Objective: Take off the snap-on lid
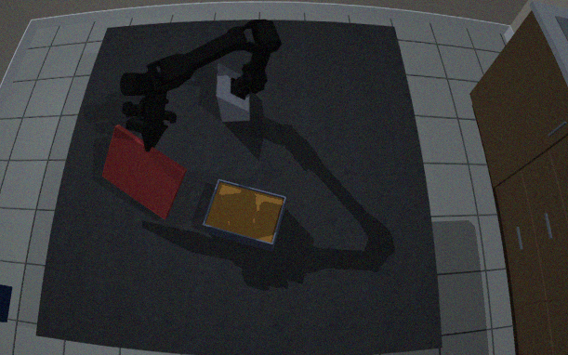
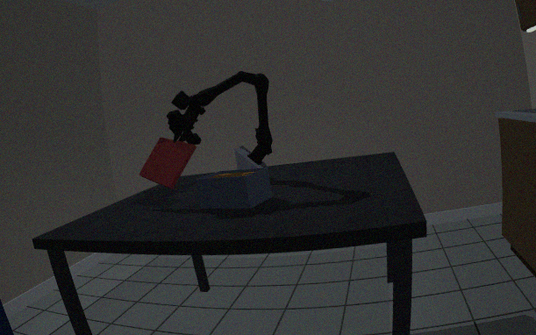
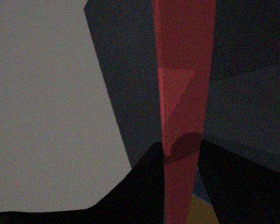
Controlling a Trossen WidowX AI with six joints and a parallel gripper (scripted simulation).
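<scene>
Now: gripper tip 40 mm short of the lid, 40 mm to the left of it and 60 mm above it. From my gripper tip the other things lie so: storage box: 140 mm ahead, 260 mm to the left, 180 mm below.
</scene>
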